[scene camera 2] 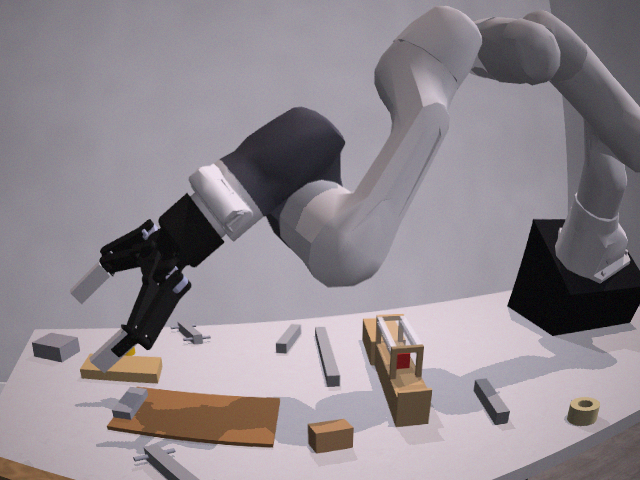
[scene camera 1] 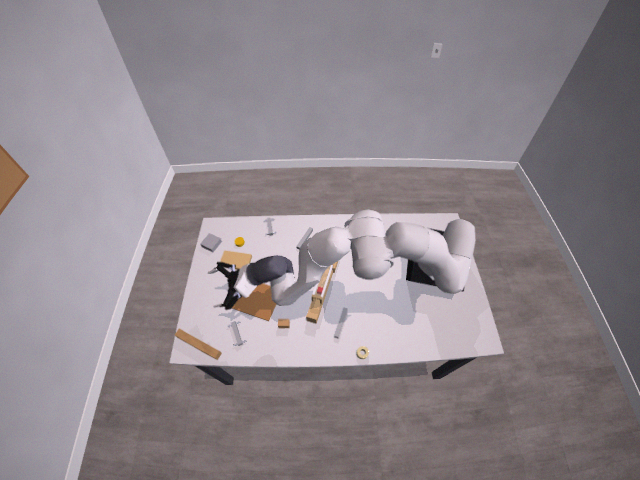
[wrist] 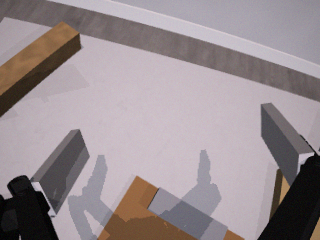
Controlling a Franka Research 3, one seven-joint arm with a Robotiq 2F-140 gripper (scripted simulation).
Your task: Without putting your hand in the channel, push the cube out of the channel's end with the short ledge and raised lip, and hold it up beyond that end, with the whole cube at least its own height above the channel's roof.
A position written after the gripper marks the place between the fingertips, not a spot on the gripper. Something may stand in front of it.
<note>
In view: the gripper [scene camera 2: 84,329], a brown board [scene camera 2: 206,418], a thin wooden block [scene camera 2: 140,369], a grey block [scene camera 2: 57,347], a long grey bar [scene camera 2: 331,372] and a tan wooden channel [scene camera 2: 411,406].
The brown board shows as well in scene camera 1 [scene camera 1: 259,303]. The gripper shows as well in the wrist view [wrist: 168,132]. The wrist view does not show the long grey bar: it is out of frame.
</note>
